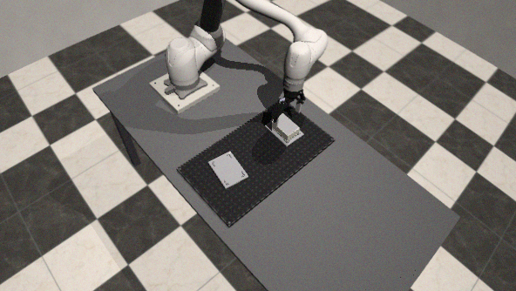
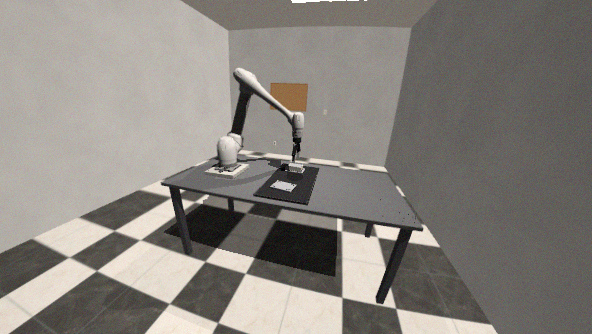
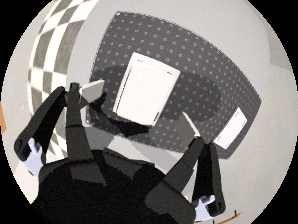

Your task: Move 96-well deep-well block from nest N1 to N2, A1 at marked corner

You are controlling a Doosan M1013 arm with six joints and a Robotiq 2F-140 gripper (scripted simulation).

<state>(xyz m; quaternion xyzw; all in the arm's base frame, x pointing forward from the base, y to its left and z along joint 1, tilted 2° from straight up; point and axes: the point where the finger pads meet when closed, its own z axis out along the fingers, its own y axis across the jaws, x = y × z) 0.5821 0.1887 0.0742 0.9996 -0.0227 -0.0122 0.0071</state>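
Right now the white 96-well deep-well block is 80 mm below my hand.
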